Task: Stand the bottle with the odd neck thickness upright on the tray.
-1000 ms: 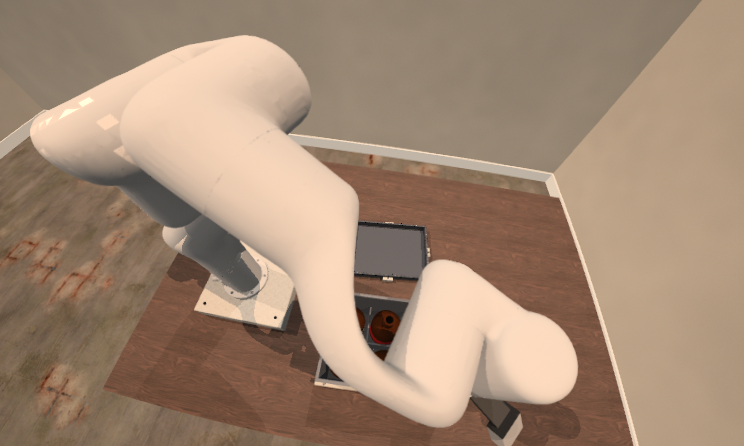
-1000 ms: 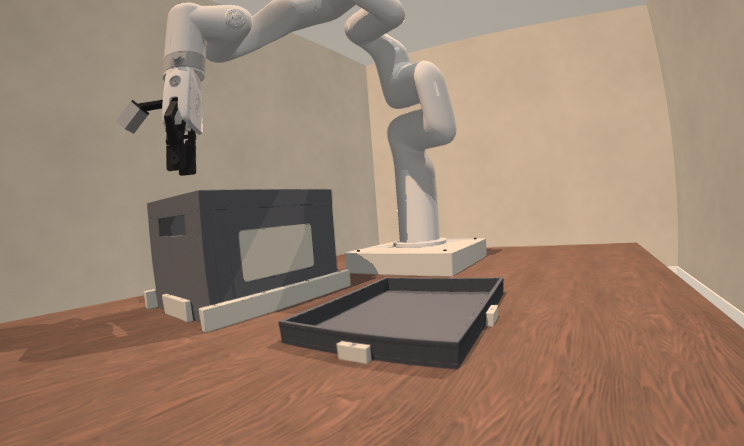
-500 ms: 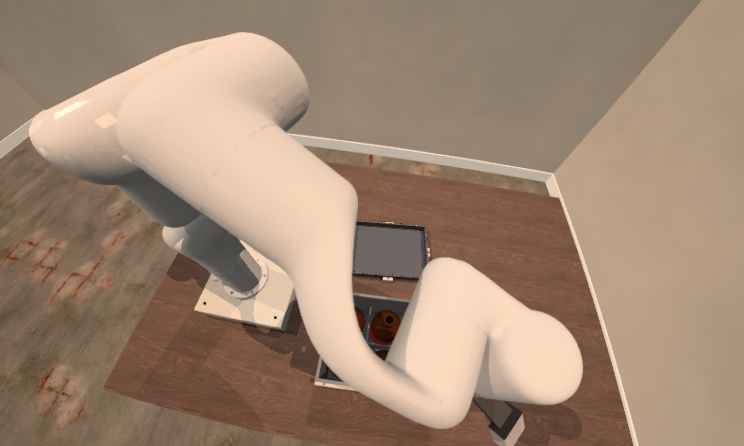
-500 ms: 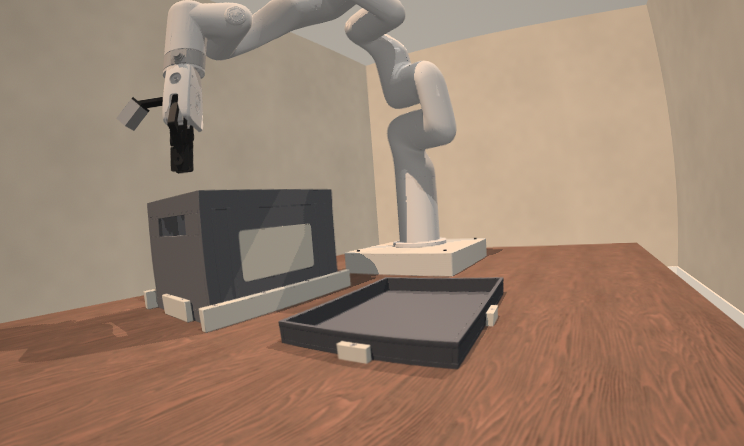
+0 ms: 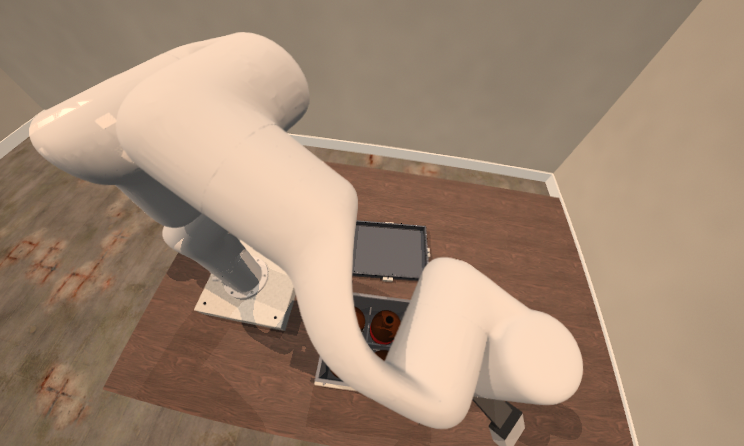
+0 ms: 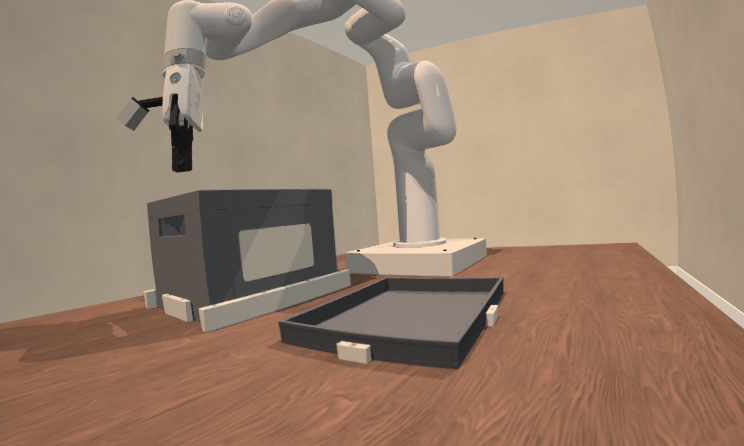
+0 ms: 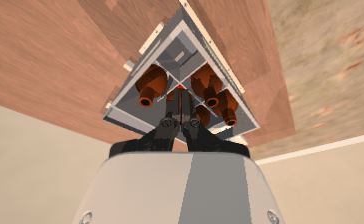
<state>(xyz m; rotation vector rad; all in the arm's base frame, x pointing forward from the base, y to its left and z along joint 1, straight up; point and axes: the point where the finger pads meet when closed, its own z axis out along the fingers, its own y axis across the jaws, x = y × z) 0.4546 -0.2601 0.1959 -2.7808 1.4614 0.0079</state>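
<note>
Now: the brown bottle 70 mm behind my hand, 100 mm to the left of it and 150 mm below it. From my hand the other things lie so: dark tray (30 mm behind, 350 mm to the left, 230 mm below); dark grey crate (80 mm behind, 60 mm to the left, 160 mm below).
</note>
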